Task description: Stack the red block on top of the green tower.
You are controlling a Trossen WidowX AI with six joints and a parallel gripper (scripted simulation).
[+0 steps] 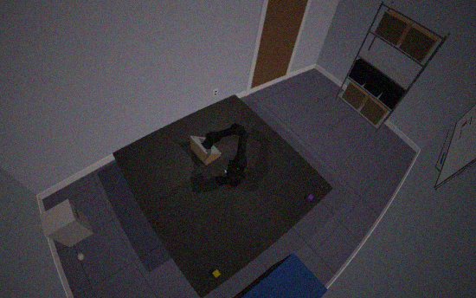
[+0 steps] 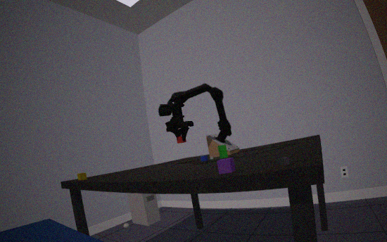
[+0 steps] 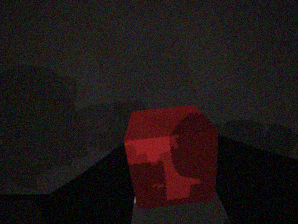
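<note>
Now: the blue block 9 cm behind my gripper tip, 8 cm to the left of it and 12 cm below it. Also, from my gripper tip: red block (1 cm above); then yellow block (38 cm ahead, 46 cm to the right, 11 cm below); then purple block (47 cm ahead, 41 cm to the left, 11 cm below).
</note>
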